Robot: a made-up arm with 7 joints. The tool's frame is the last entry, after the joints. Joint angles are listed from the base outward. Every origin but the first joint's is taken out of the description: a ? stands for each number. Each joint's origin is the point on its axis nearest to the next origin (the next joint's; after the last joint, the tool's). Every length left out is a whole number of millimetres.
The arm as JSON. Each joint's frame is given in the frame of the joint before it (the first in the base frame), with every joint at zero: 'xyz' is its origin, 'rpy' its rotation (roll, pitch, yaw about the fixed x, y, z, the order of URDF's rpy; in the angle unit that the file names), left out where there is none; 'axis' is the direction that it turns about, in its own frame. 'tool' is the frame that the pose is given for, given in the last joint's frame.
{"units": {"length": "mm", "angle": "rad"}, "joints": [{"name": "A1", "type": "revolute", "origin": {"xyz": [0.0, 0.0, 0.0], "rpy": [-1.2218, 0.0, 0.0]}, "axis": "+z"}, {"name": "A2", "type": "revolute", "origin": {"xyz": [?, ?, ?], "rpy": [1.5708, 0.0, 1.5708]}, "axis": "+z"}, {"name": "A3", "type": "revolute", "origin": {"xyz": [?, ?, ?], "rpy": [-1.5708, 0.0, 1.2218]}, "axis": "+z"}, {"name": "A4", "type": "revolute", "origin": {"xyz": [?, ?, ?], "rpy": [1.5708, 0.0, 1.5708]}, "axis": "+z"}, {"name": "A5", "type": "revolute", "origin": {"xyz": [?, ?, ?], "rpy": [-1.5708, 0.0, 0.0]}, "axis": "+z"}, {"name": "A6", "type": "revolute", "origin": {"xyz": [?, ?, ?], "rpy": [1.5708, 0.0, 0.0]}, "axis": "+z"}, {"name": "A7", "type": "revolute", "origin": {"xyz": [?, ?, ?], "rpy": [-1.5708, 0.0, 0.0]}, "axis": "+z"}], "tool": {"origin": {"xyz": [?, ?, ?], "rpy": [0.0, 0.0, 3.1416]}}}
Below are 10 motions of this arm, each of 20 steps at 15 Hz.
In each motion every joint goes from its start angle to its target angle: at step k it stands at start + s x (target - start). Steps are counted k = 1, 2, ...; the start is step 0. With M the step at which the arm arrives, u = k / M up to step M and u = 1 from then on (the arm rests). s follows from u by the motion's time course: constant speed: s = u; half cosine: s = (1 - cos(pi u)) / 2; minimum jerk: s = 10 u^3 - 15 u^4 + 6 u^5.
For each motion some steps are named. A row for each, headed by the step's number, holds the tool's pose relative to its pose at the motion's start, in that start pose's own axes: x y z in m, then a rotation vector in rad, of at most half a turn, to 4 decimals.
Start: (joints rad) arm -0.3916 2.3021 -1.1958 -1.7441 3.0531 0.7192 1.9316
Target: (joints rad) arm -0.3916 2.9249 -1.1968 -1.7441 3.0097 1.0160 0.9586
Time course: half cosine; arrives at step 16
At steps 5, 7, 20:
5: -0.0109 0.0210 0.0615 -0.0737 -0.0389 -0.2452
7: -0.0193 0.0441 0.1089 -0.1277 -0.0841 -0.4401
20: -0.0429 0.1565 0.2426 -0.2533 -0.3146 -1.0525

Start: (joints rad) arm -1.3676 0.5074 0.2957 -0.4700 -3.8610 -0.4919 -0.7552
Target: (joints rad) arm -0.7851 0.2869 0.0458 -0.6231 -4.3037 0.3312 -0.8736
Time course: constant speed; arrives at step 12
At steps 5, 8, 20:
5: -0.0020 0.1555 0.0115 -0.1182 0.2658 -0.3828
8: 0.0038 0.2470 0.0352 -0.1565 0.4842 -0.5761
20: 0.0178 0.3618 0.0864 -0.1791 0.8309 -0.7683

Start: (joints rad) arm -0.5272 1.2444 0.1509 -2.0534 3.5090 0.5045 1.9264
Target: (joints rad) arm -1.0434 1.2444 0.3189 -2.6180 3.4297 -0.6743 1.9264
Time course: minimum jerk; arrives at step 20
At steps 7, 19, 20:
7: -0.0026 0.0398 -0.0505 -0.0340 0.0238 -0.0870
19: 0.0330 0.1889 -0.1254 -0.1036 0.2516 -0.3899
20: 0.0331 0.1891 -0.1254 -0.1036 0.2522 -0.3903

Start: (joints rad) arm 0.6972 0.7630 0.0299 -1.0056 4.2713 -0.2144 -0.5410
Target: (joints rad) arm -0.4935 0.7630 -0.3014 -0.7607 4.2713 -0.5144 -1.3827
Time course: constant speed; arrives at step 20
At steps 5, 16, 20:
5: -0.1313 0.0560 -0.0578 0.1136 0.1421 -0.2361
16: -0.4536 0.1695 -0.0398 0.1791 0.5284 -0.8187
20: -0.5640 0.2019 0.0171 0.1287 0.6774 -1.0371

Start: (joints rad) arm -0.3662 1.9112 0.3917 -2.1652 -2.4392 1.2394 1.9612
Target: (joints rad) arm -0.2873 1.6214 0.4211 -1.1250 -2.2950 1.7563 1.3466
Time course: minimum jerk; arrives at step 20
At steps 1, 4, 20:
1: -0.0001 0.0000 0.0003 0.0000 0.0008 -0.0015
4: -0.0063 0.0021 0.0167 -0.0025 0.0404 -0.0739
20: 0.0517 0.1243 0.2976 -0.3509 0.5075 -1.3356

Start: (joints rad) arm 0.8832 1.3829 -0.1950 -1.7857 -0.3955 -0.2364 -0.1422
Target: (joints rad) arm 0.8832 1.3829 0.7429 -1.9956 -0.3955 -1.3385 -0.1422
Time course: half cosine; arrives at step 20
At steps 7, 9, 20:
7: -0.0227 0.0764 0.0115 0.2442 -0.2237 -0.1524
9: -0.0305 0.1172 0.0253 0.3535 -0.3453 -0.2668
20: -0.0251 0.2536 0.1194 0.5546 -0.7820 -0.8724

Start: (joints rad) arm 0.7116 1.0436 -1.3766 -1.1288 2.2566 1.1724 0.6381
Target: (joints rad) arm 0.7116 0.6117 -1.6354 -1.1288 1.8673 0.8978 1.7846
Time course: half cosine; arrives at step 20
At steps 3, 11, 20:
3: -0.0002 -0.0055 -0.0141 0.0208 -0.0025 0.0451
11: -0.0213 -0.0550 -0.1472 0.1816 -0.0845 0.4271
20: -0.0609 -0.0880 -0.2475 0.2374 -0.1919 0.6721

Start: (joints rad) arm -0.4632 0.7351 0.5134 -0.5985 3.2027 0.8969 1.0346
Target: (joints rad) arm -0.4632 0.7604 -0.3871 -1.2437 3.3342 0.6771 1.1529
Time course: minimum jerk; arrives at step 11
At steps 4, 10, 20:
4: 0.0269 0.0448 -0.0300 0.1927 -0.1357 0.0507
10: 0.1286 0.2059 0.0019 0.6612 -0.6271 0.3366
20: 0.1294 0.2073 0.0030 0.6646 -0.6321 0.3399

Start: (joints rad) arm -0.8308 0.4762 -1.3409 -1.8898 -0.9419 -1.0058 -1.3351
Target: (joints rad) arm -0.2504 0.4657 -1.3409 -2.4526 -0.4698 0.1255 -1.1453
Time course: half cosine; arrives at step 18
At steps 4, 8, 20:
4: 0.0057 0.0179 -0.0220 -0.0780 0.1500 0.0527
8: 0.0092 0.0650 -0.0731 -0.2615 0.5172 0.2488
20: -0.0193 0.1606 -0.1475 -0.5287 1.1303 0.8565

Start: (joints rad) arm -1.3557 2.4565 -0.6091 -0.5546 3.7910 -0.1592 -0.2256
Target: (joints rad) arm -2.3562 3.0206 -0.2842 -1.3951 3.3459 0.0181 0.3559
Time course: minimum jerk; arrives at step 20
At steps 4, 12, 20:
4: 0.0075 -0.0209 0.0076 -0.0371 0.0344 0.0644
12: 0.1714 -0.1890 0.1852 -0.5510 0.3614 0.5405
20: 0.2685 -0.1949 0.3303 -0.8328 0.4607 0.5999

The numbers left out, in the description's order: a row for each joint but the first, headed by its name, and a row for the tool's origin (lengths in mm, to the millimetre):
A2: 0.0 0.0 0.0
A3: 369.0 -134.0 0.0
A4: 0.0 -44.0 0.0
A5: 32.0 -266.0 0.0
A6: 0.0 0.0 0.0
A7: 0.0 0.0 0.0
tool: 0.0 0.0 0.0

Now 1 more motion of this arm.
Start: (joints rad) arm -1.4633 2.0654 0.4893 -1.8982 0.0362 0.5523 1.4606
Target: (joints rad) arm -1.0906 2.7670 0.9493 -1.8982 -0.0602 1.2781 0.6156
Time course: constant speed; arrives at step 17
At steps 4, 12, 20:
4: 0.0528 -0.0385 -0.0224 0.0826 -0.0571 -0.3361
12: 0.1278 -0.1642 -0.0568 0.2268 -0.1971 -0.8956
20: 0.1512 -0.2639 -0.0607 0.3117 -0.2848 -1.1544

